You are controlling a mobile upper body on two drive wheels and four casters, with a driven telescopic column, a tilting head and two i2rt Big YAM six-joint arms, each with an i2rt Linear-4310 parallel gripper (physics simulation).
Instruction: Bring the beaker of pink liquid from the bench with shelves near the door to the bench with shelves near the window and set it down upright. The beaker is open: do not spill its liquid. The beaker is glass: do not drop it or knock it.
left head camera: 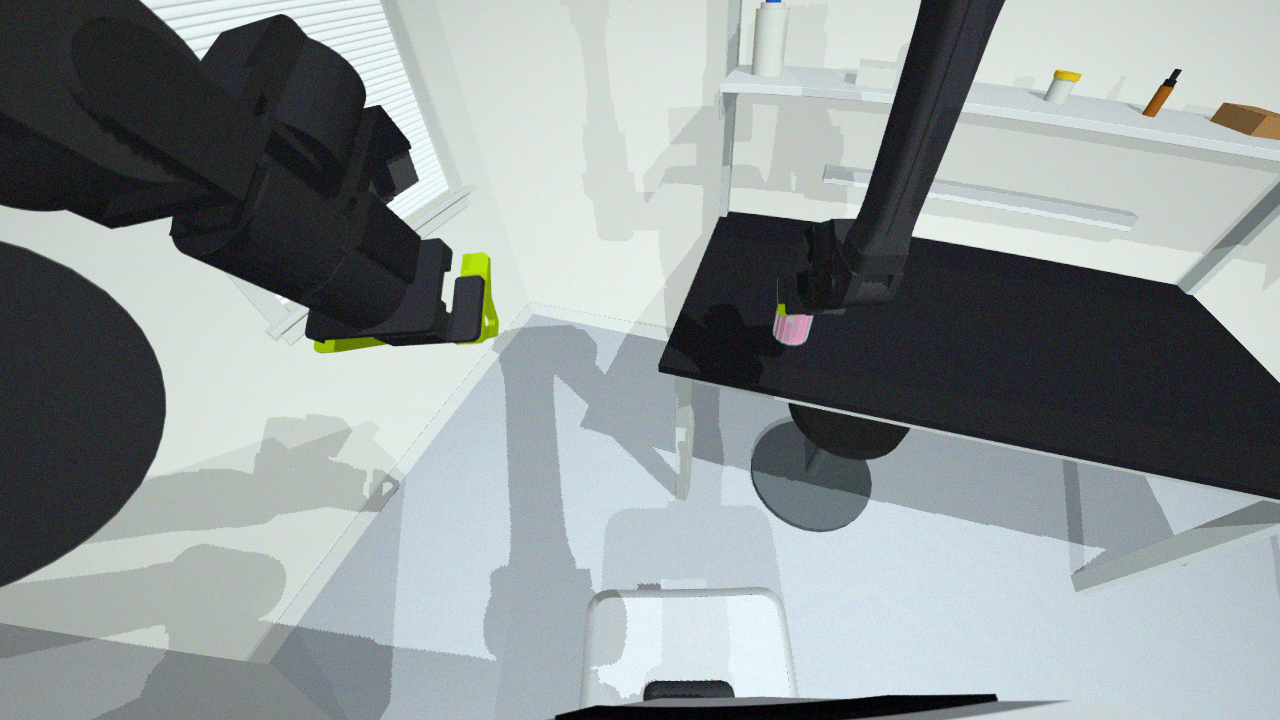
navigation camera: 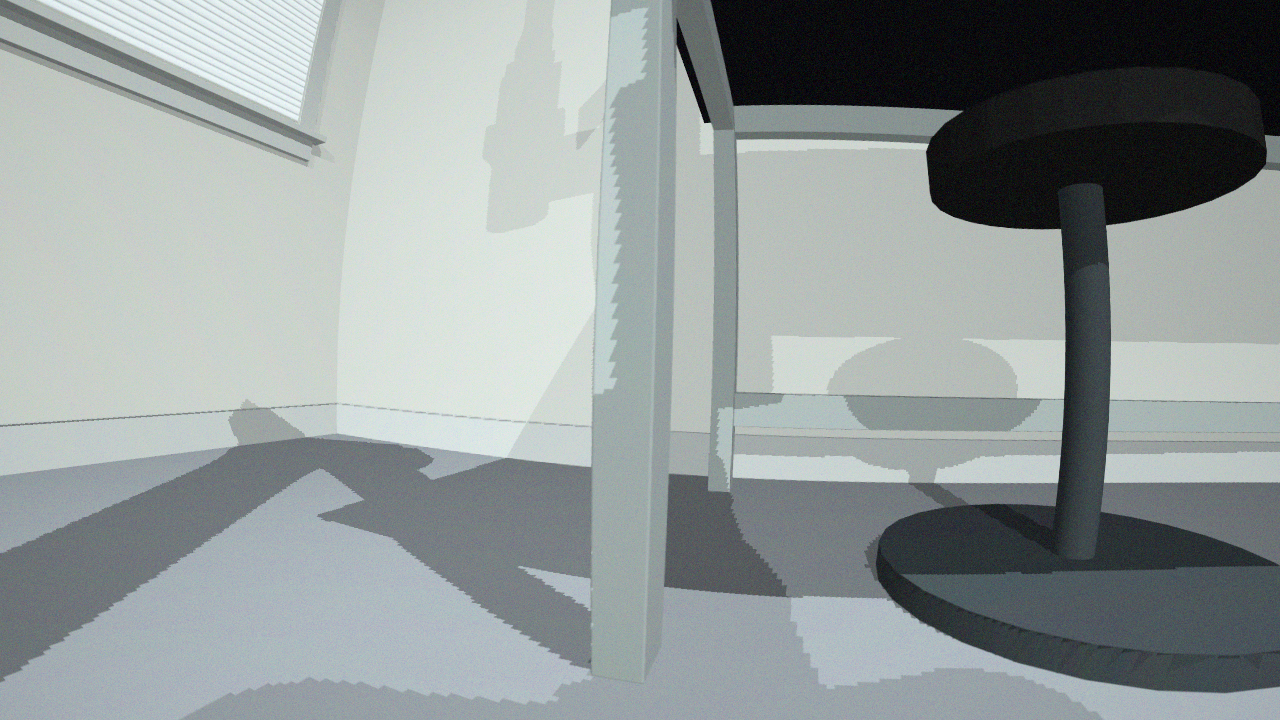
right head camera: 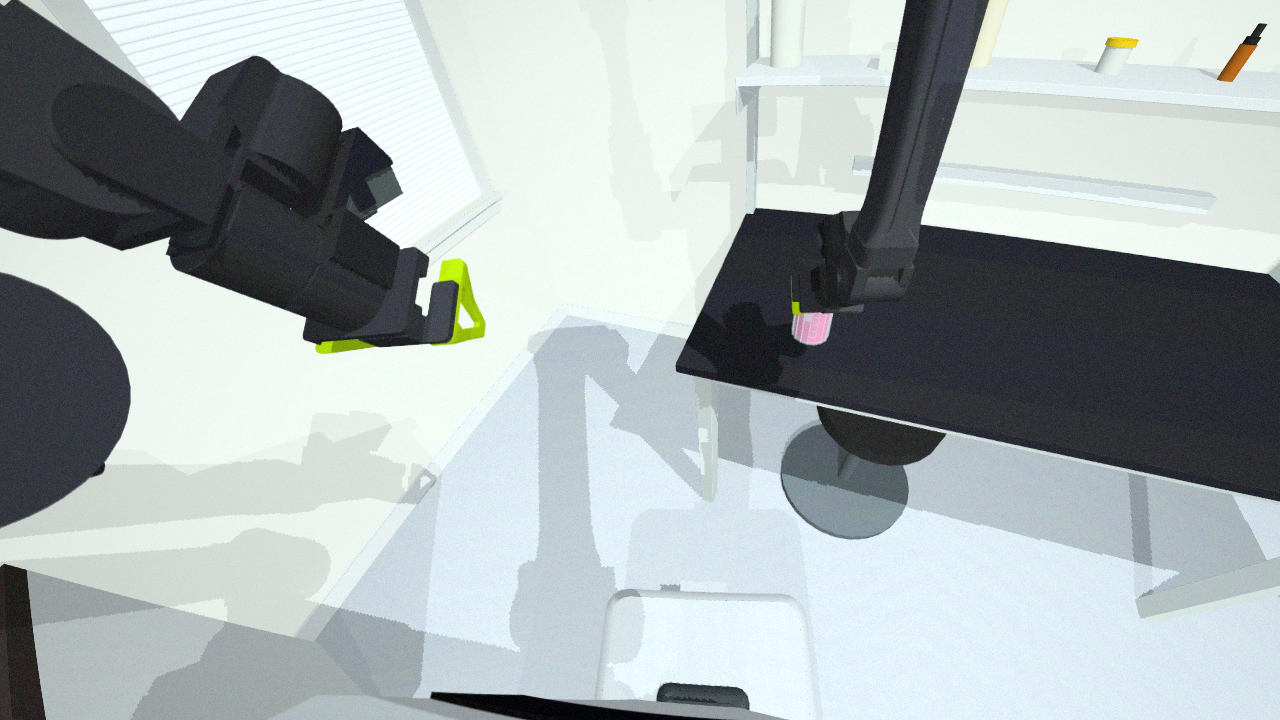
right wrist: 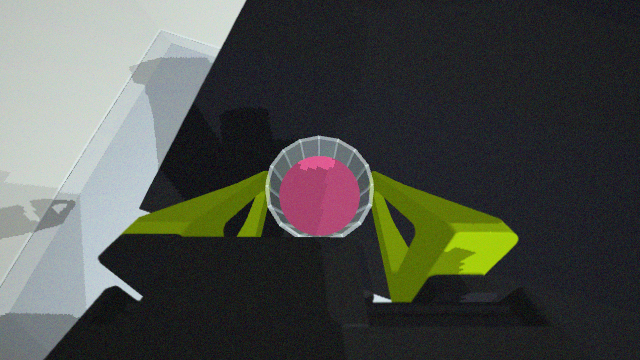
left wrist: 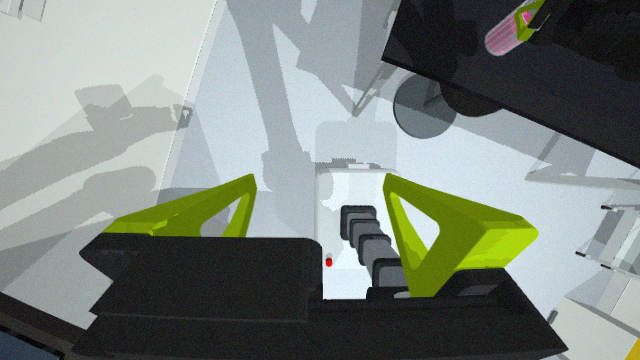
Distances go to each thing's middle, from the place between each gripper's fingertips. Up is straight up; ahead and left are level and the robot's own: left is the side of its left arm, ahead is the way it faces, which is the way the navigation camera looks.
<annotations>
I see the glass beaker of pink liquid (right head camera: 811, 328) 1 cm behind my right hand and 4 cm below it.
Now: left hand 45 cm to the left of the glass beaker of pink liquid, 33 cm short of it and 29 cm above it.
</annotations>
